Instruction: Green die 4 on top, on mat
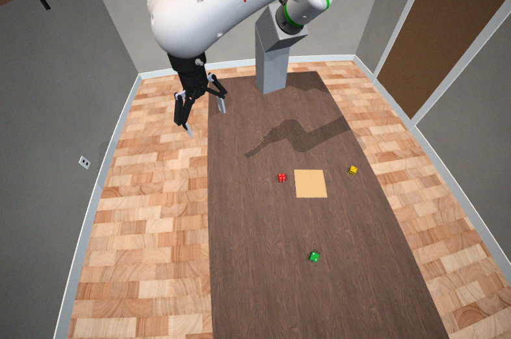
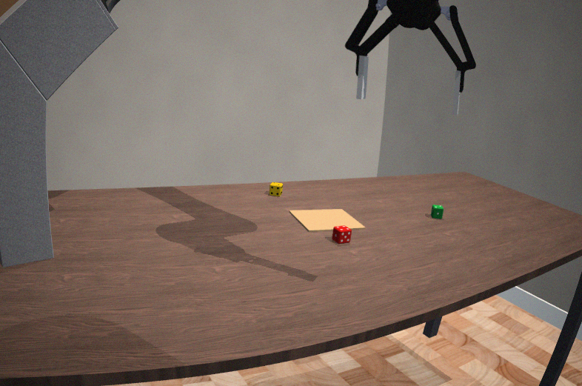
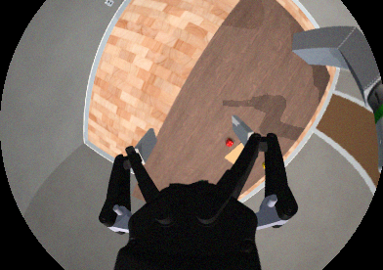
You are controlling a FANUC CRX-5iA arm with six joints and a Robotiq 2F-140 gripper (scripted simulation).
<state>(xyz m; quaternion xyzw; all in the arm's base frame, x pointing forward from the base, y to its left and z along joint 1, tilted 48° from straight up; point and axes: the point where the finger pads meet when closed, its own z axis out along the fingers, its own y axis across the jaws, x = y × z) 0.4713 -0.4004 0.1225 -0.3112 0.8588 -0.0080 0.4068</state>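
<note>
My hand is 41 cm short of the green die, 39 cm to the right of it and 32 cm above it. Also, from my hand: tan mat: 42 cm to the left, 33 cm below, 9 cm ahead; yellow die: 64 cm to the left, 32 cm below, 4 cm ahead; red die: 32 cm below, 29 cm to the left, 6 cm ahead.
</note>
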